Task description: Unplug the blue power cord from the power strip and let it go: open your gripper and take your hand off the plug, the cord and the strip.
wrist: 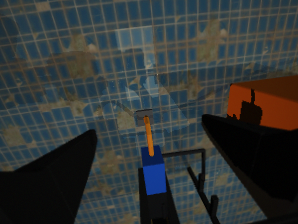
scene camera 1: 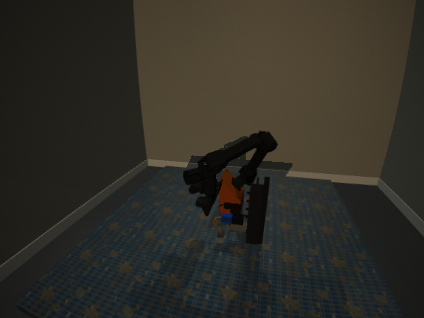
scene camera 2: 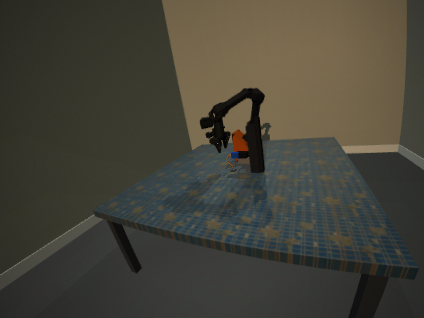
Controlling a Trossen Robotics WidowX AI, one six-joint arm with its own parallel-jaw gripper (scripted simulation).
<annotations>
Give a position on a blue plug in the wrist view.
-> At 153, 167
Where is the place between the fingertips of my gripper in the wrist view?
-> At 150, 126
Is my gripper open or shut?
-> Open.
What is my gripper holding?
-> Nothing.
</annotations>
